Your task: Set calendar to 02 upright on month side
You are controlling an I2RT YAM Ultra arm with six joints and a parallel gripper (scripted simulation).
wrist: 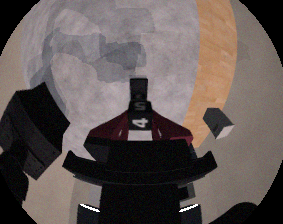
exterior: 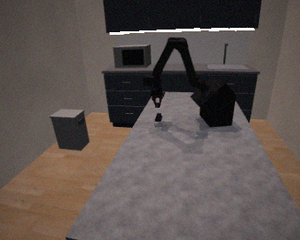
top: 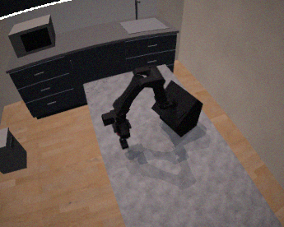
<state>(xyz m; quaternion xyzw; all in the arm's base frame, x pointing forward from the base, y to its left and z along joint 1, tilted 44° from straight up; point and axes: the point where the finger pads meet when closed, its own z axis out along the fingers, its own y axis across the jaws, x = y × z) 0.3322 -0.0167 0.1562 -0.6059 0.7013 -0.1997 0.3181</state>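
Right now my hand is 12 cm above the dark tray and 2 cm to the left of it. The rest, counted from my hand: dark calendar cube: right at my hand.
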